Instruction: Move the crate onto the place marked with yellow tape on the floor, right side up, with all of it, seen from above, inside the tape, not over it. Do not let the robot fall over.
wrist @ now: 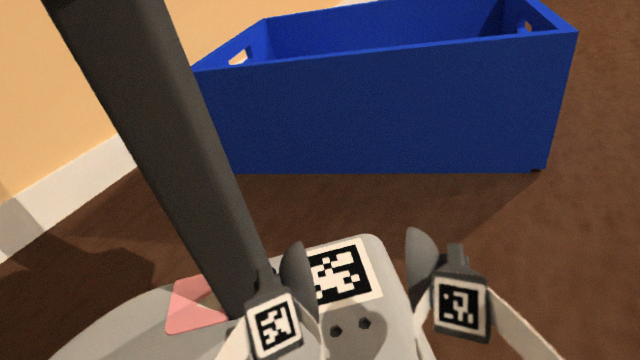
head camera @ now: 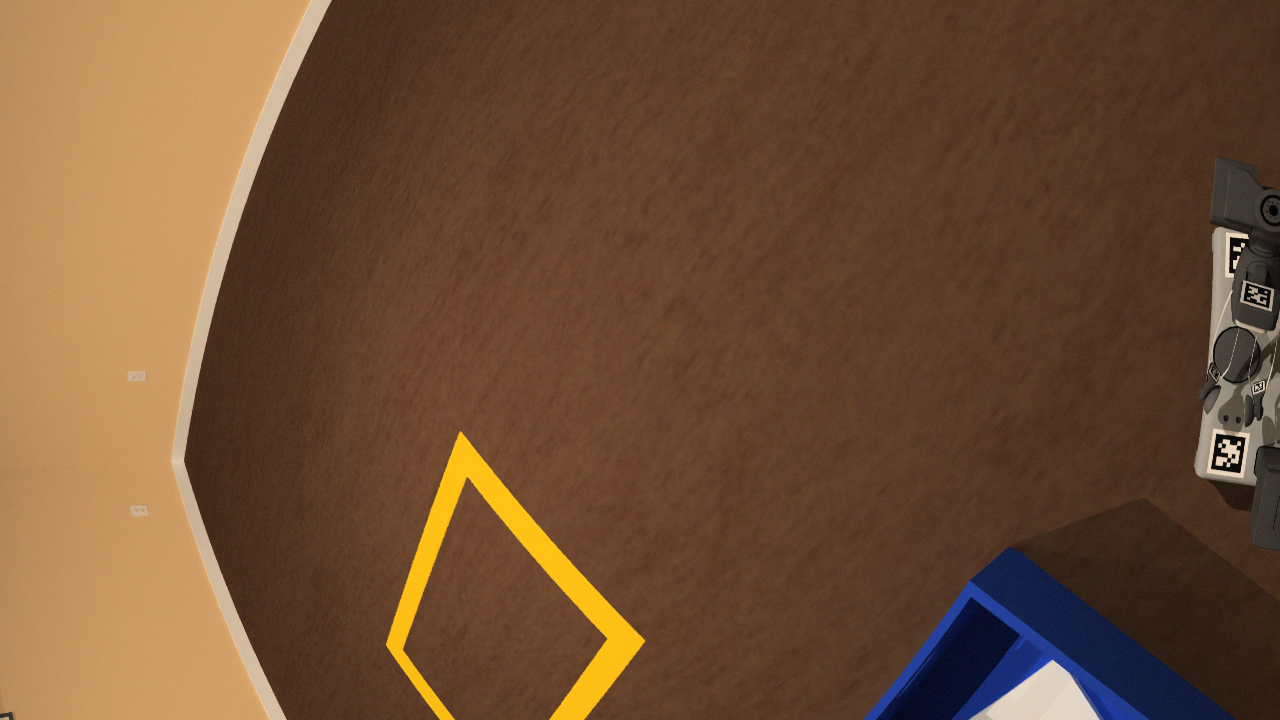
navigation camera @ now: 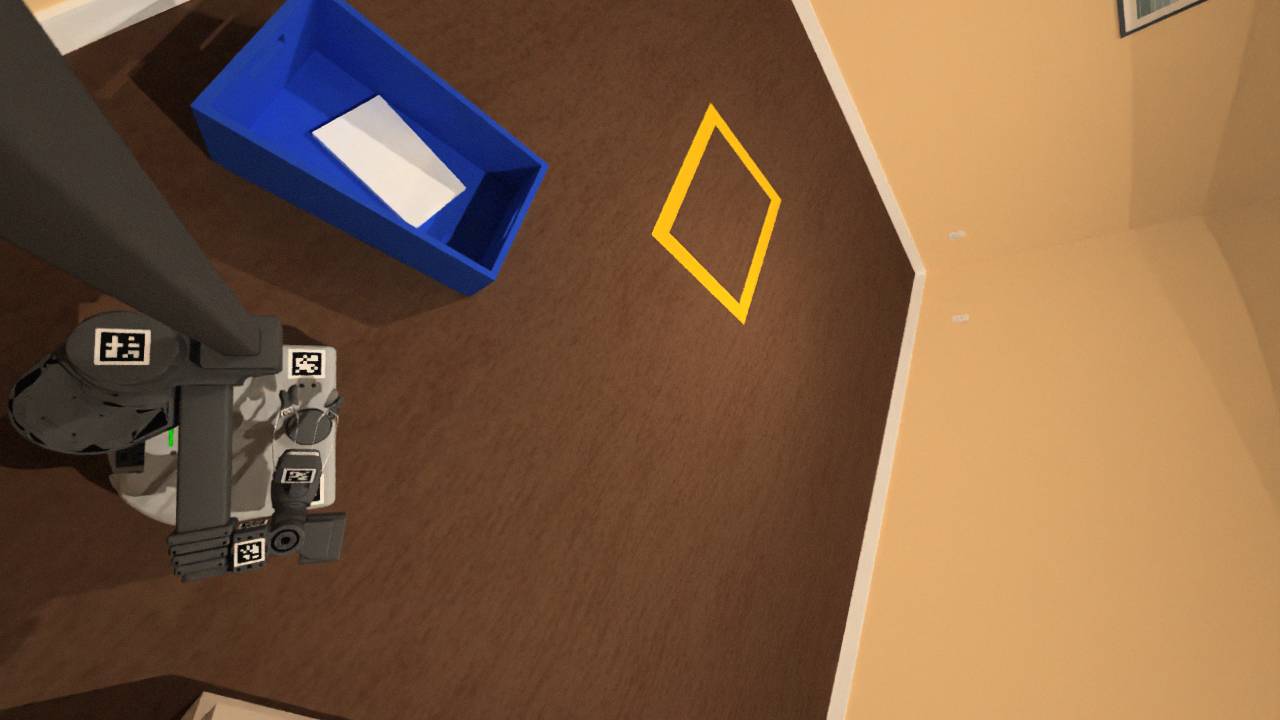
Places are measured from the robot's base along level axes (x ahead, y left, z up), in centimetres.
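Pixels of known places: gripper, fingertip midpoint: (wrist: 357,262) (head camera: 1226,417) (navigation camera: 314,387); robot's base, link origin: (head camera: 1234,354) (navigation camera: 307,423).
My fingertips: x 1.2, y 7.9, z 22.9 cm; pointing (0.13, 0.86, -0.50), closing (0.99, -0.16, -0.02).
Note:
For each thing: its top centre in the pictures, then the offset to it from my fingertips.
- blue crate, top centre: (wrist: 363,21) (navigation camera: 411,141) dx +17.0, dy +57.1, dz -0.9 cm
- white block, top centre: (navigation camera: 396,162) dx +16.7, dy +60.8, dz -19.5 cm
The blue crate (head camera: 1065,617) (navigation camera: 340,192) (wrist: 380,110) stands upright on the floor, one long side facing my base, with handle holes in its short ends. A white block (head camera: 1042,694) (navigation camera: 389,161) lies inside it. The yellow tape outline (head camera: 545,548) (navigation camera: 687,173) is on the floor beyond one short end of the crate, apart from it; its lower corner is cut off in the head view. My gripper (head camera: 1233,402) (navigation camera: 313,400) (wrist: 357,262) is open and empty, drawn in over my base, apart from the crate. The tape does not show in the wrist view.
My base (navigation camera: 250,483) is beside the crate, with the mast (navigation camera: 116,170) (wrist: 165,150) rising from it. Walls with a white baseboard (head camera: 214,241) (navigation camera: 895,376) meet in a corner beyond the tape. A beige piece of furniture (navigation camera: 241,709) shows at the navigation view's bottom edge.

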